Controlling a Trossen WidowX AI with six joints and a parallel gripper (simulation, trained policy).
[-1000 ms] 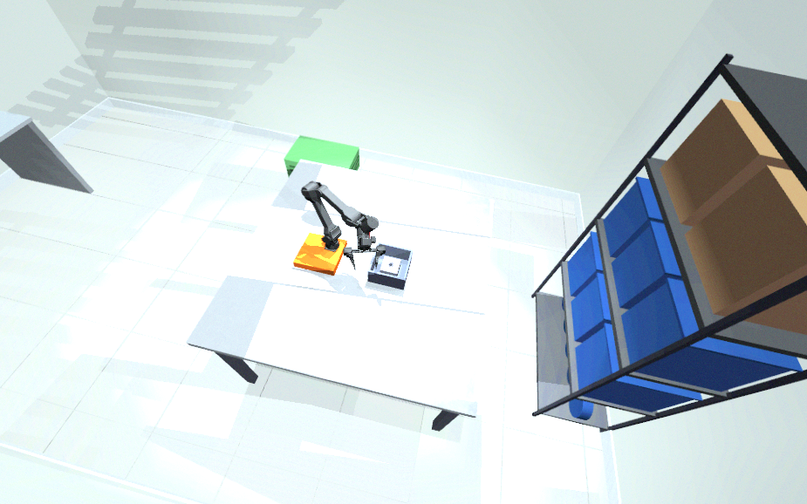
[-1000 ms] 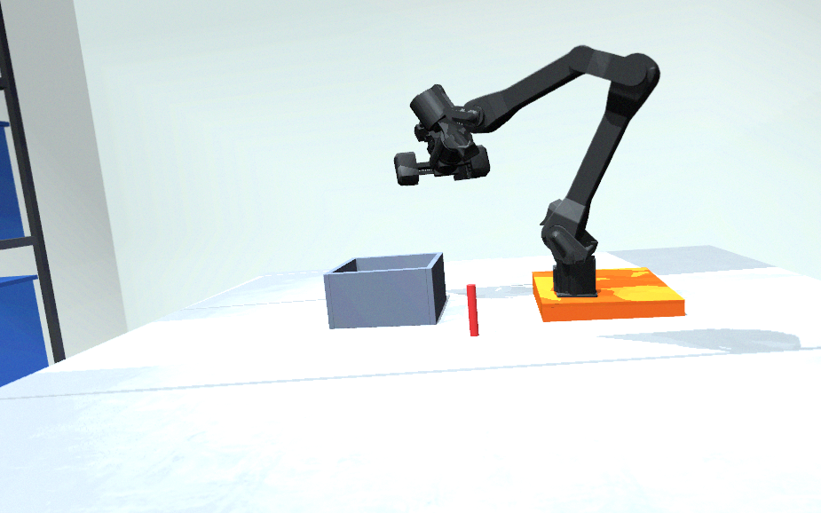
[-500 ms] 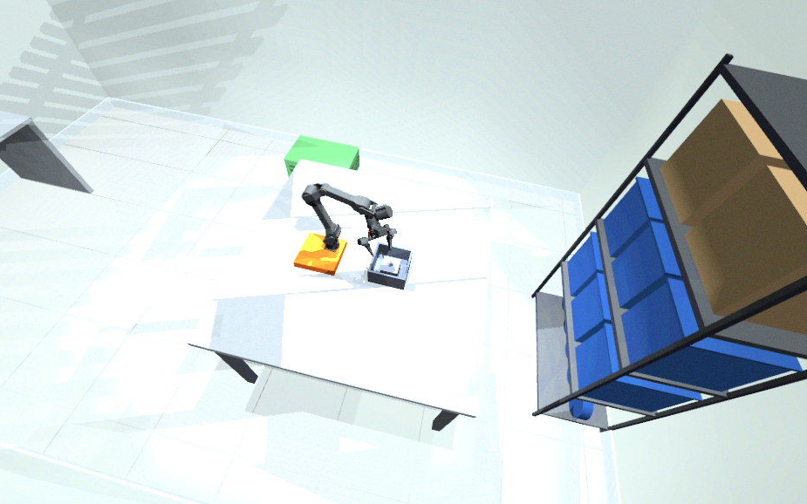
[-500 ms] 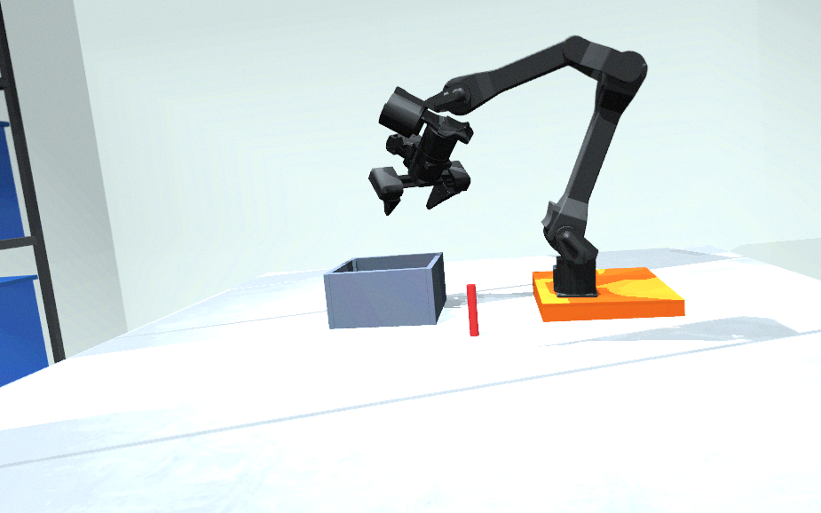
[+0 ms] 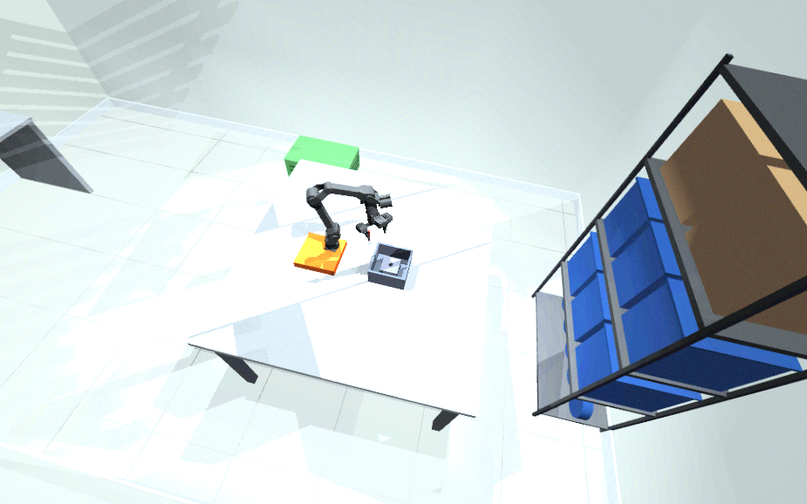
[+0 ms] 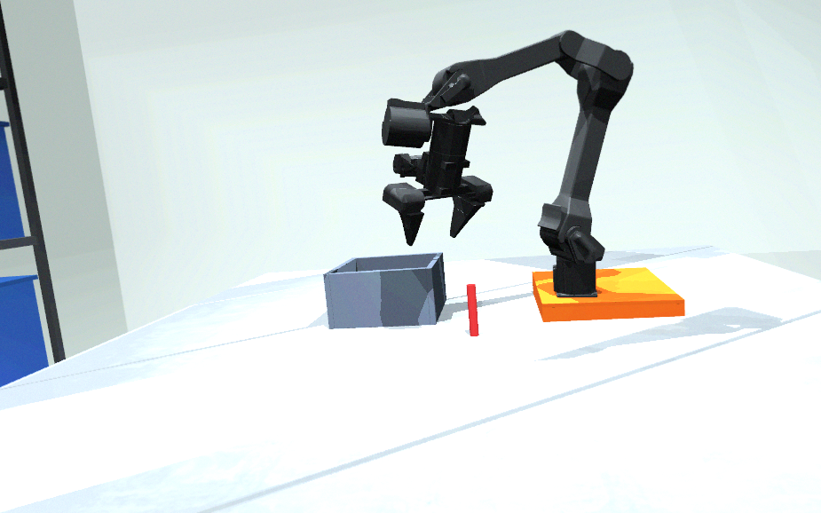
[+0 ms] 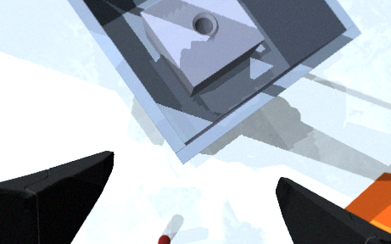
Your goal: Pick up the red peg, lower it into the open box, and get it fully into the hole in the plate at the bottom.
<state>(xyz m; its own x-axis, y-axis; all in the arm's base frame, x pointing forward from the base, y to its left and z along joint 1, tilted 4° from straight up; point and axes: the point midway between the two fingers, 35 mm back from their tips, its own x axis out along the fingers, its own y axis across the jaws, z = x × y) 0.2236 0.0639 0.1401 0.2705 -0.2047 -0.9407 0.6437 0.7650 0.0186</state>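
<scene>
Now: the red peg 100 mm below my gripper tip, 70 mm to the left of it and 70 mm behind it. From my gripper tip the other things lie so: grey box 120 mm below, 100 mm ahead, 80 mm to the right.
</scene>
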